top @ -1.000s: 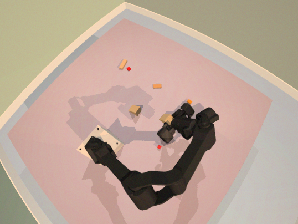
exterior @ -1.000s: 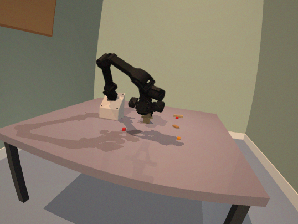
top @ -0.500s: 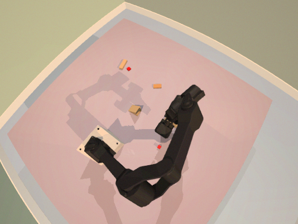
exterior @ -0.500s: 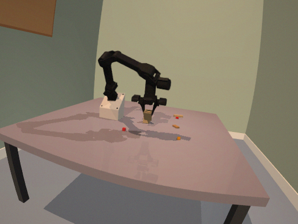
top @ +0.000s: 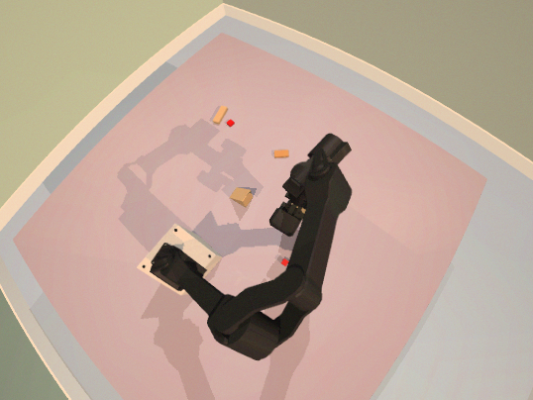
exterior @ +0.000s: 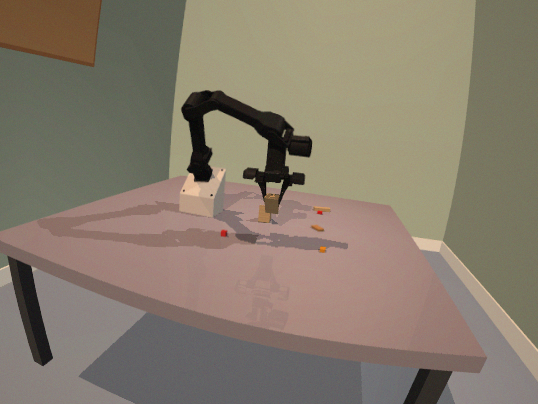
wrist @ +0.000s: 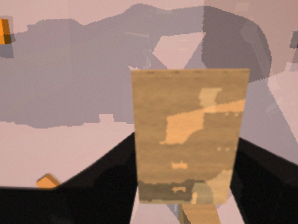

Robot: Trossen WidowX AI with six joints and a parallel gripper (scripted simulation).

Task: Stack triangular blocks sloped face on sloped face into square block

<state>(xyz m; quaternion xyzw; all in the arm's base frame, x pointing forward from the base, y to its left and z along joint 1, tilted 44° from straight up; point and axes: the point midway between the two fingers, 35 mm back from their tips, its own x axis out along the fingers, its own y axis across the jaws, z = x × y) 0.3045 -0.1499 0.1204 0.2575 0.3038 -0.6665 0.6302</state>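
The pale wooden triangular block lies 40 mm behind my gripper tip, 160 mm to the left of it and 100 mm below it. Also, from my gripper tip: brown flat piece (160 mm ahead, 160 mm to the left, 110 mm below); then orange cube (180 mm ahead, 50 mm to the right, 110 mm below); then tan bar (170 mm ahead, 450 mm to the left, 110 mm below).
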